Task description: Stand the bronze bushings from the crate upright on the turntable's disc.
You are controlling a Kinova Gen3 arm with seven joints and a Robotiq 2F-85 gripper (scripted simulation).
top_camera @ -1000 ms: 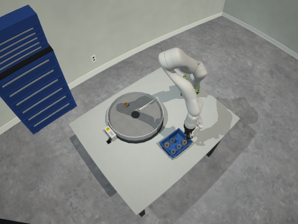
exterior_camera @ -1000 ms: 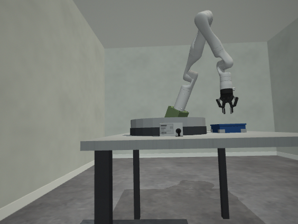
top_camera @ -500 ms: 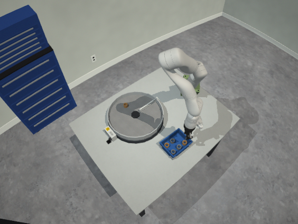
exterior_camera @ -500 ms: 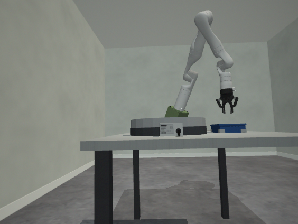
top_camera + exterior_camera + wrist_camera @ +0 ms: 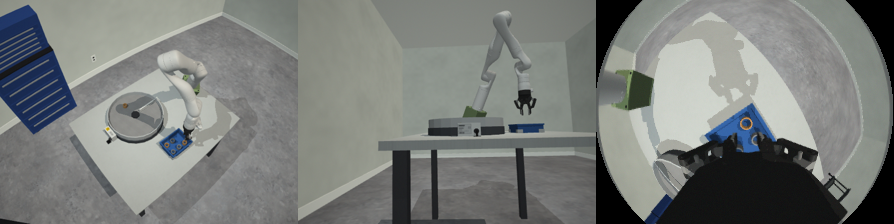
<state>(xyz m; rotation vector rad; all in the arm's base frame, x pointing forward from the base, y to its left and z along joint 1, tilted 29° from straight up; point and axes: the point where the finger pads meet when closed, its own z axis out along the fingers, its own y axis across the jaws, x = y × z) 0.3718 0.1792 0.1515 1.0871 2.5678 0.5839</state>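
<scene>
Right now the blue crate is 40 mm ahead of my hand, 40 mm to the right of it and 100 mm below it. The rest, counted from my hand: grey turntable disc: 60 mm ahead, 410 mm to the right, 70 mm below.
</scene>
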